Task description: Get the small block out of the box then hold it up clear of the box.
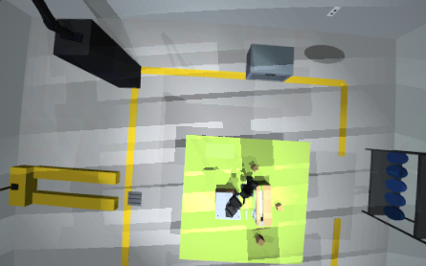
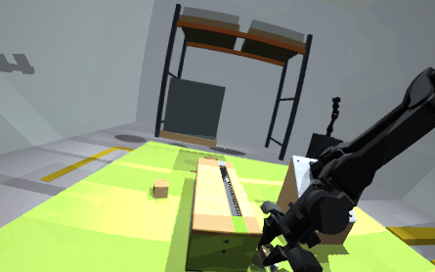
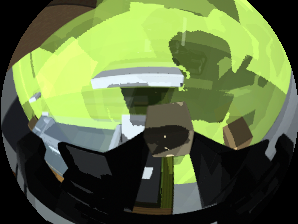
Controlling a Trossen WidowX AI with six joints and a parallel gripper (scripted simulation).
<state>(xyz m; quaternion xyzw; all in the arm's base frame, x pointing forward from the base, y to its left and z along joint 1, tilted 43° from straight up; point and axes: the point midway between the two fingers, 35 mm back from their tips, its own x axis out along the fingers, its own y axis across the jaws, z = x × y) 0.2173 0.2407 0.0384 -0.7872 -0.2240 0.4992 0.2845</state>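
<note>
My gripper tip is 10 mm below the small tan block and 10 mm past it. Round my gripper tip: tan box (180 mm to the right, 70 mm ahead, 20 mm above).
</note>
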